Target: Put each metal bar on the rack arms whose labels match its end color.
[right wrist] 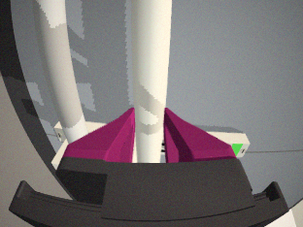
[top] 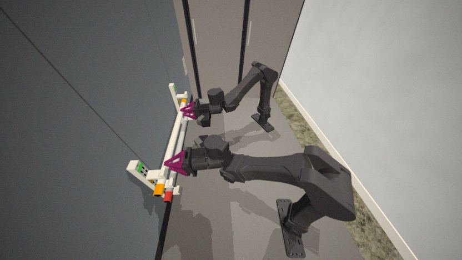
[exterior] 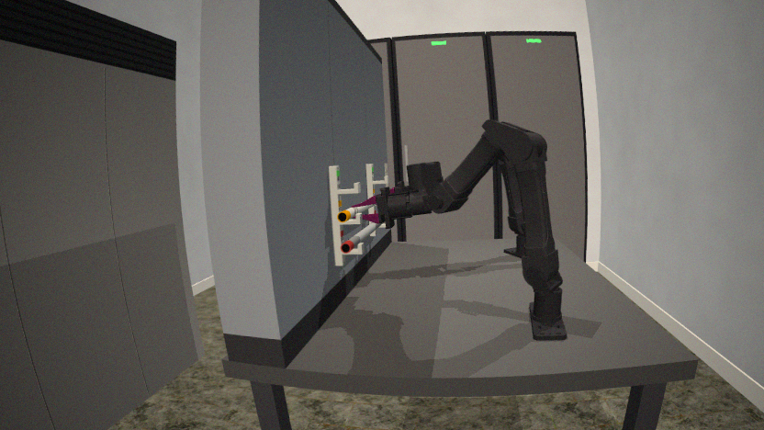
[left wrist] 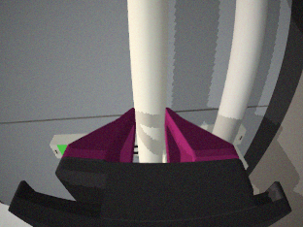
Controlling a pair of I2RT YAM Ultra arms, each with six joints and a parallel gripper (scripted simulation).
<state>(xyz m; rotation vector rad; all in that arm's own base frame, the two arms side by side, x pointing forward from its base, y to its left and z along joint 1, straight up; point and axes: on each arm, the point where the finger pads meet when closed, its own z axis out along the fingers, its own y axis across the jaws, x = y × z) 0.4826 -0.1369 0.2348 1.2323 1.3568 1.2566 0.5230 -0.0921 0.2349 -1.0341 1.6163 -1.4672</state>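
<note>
The orange-ended bar lies 15 cm to the left of my right hand. Also, from my right hand: grey wall panel (19 cm above, 13 cm to the left, 10 cm ahead); red-ended bar (14 cm to the left, 8 cm below, 1 cm behind).
Now: left hand 20 mm short of the orange-ended bar and 150 mm to the left of it. The rest, counted from my left hand: grey wall panel (120 mm ahead, 170 mm to the right, 190 mm above); red-ended bar (20 mm ahead, 150 mm to the right, 80 mm below).
</note>
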